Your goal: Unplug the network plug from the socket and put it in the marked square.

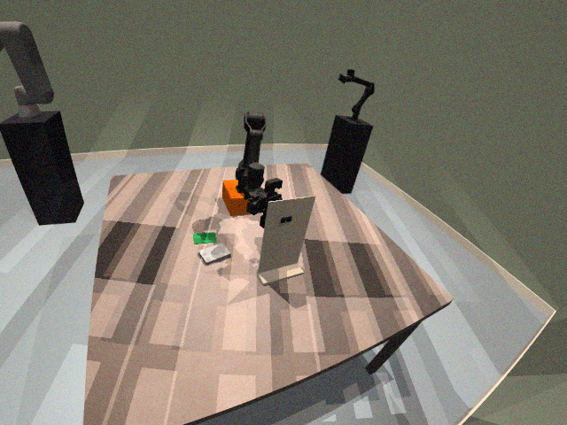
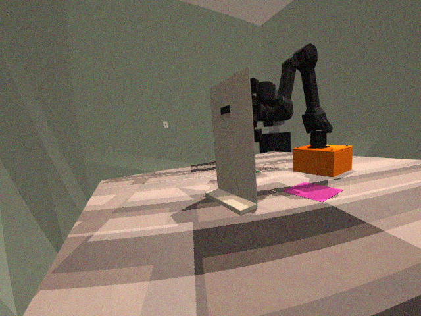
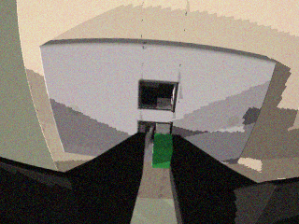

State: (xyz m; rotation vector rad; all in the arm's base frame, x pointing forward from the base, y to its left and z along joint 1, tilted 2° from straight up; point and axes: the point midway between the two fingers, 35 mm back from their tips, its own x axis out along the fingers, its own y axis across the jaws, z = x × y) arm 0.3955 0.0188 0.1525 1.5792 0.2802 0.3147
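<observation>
Right now the pink marked square is 240 mm below my gripper tip, 190 mm behind it and 90 mm to the left of it. Also, from my gripper tip: network plug: right at my gripper tip; then green patch: 240 mm to the right, 240 mm below, 210 mm behind; then upright panel: 100 mm below, 30 mm ahead.
</observation>
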